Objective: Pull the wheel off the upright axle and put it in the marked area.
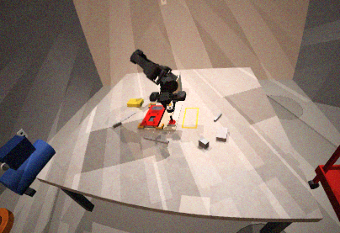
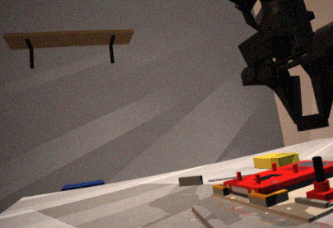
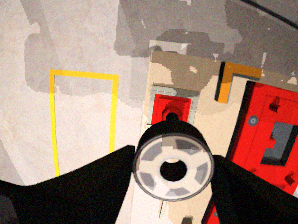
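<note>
The black axle is 7 cm below my gripper tip. Round my gripper tip: yellow block: 21 cm behind, 32 cm to the right, 9 cm below; then wheel: right at my gripper tip.
</note>
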